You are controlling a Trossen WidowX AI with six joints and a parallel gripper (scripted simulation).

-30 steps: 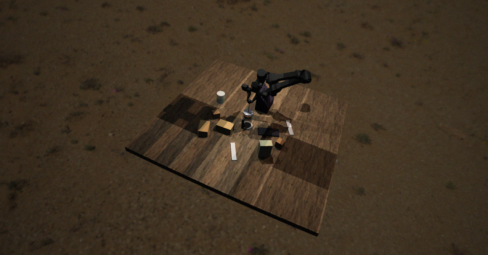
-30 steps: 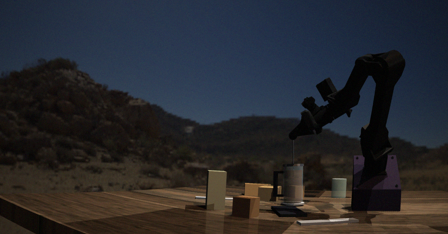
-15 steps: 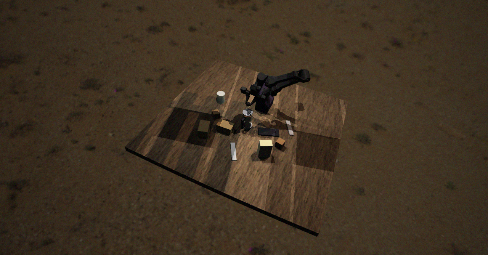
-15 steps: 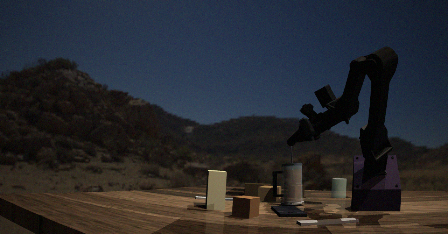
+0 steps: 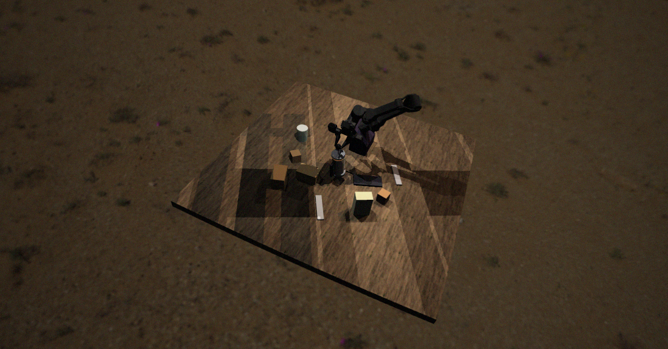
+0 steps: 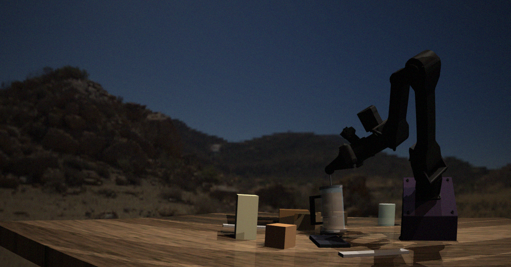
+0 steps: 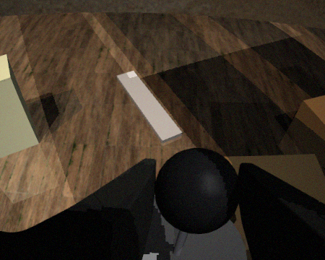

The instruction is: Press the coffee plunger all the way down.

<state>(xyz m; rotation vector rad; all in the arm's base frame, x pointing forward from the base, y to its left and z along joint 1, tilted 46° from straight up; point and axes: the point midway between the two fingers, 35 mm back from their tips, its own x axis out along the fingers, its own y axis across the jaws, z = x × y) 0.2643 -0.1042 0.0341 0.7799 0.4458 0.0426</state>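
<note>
The coffee press is 100 mm below my gripper tip. From my gripper tip the other things lie so: dark flat plate: 30 mm behind, 180 mm to the left, 190 mm below; then pale block: 180 mm ahead, 200 mm to the left, 140 mm below.
</note>
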